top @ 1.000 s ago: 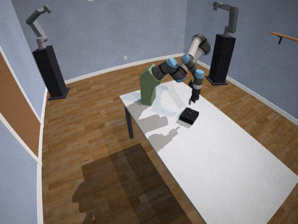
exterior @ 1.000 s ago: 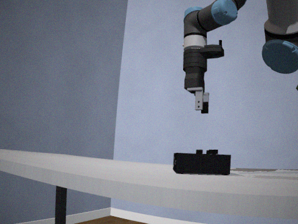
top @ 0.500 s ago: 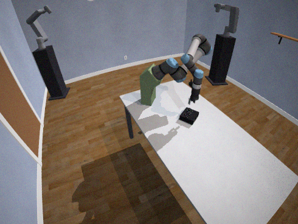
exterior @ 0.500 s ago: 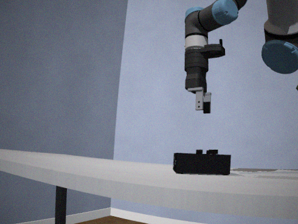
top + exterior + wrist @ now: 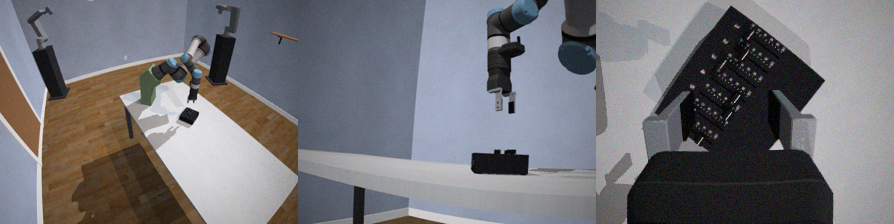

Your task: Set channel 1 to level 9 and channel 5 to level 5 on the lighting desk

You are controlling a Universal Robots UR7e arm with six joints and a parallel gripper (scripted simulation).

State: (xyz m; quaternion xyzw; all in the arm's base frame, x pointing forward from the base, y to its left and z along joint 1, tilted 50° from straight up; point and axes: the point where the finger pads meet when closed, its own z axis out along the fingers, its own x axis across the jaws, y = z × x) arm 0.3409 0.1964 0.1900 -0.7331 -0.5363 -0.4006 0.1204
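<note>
Right now my hand is 130 mm above the channel 1 fader cap, 50 mm past it and 30 mm to the right of it. The rest, counted from my hand: channel 2 fader cap (130 mm below, 30 mm behind, 20 mm to the left); then channel 3 fader cap (130 mm below, 20 mm behind, 10 mm to the right); then channel 5 fader cap (130 mm below, 40 mm ahead, 10 mm to the right).
</note>
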